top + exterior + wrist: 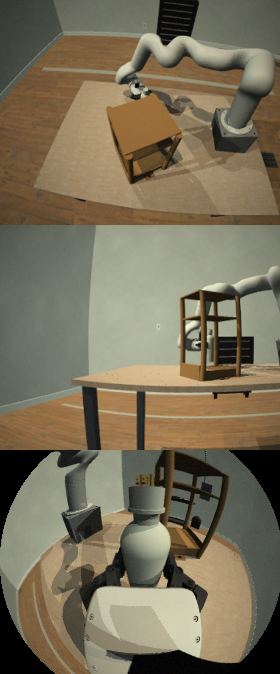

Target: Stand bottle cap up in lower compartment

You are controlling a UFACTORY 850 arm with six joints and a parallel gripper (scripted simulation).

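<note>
Right now my hand is 32 cm to the right of the wooden shelving unit and 4 cm below it. The rest, counted from my hand: grey bottle (2 cm above).
</note>
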